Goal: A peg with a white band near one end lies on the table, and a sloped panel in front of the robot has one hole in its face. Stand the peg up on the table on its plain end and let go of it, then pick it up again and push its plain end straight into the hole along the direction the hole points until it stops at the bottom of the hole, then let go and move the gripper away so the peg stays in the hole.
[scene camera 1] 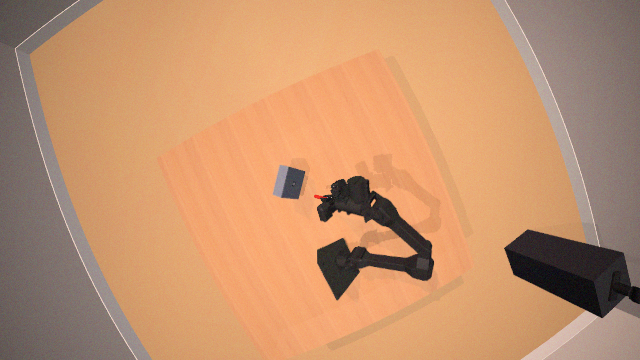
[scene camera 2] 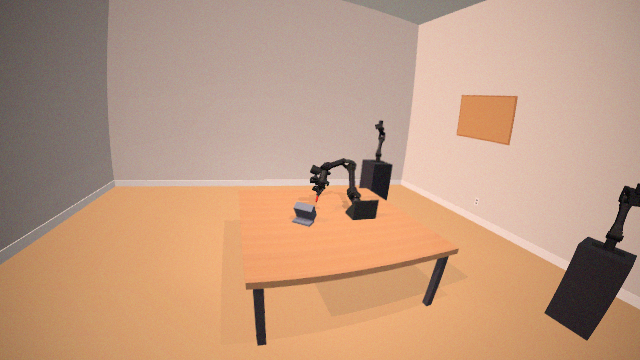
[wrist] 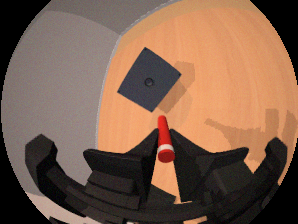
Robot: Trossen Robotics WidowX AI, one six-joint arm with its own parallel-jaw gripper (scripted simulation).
Labels:
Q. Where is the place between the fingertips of my gripper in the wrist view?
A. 163,131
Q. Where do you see a sloped panel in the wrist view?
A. At 148,64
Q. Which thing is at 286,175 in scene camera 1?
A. A sloped panel.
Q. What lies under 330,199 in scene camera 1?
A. My gripper.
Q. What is my gripper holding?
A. A red peg.

